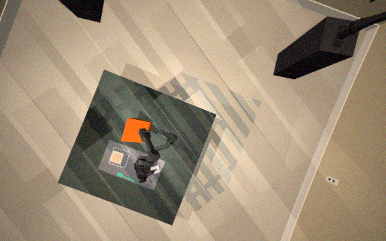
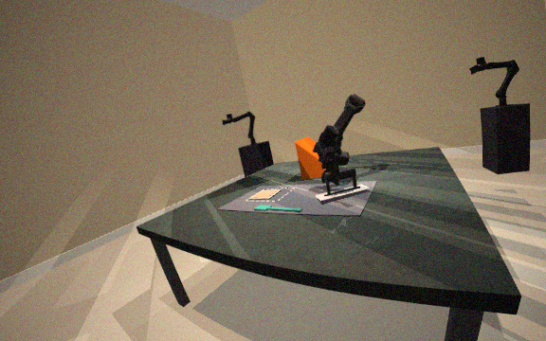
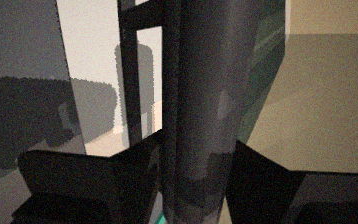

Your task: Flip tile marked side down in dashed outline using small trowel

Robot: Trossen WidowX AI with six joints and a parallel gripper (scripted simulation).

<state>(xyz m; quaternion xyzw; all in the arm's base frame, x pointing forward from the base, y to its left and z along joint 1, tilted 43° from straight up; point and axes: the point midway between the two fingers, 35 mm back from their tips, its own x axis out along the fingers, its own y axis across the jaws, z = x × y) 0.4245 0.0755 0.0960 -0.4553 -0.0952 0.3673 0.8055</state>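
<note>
Right now my gripper tip is 20 mm past the grey trowel, 10 mm to the left of it and 10 mm above it. From my gripper tip the other things lie so: grey mat: 50 mm behind, 200 mm to the right, 80 mm below; tile: 110 mm behind, 370 mm to the right, 60 mm below; teal trowel: 80 mm ahead, 250 mm to the right, 60 mm below.
</note>
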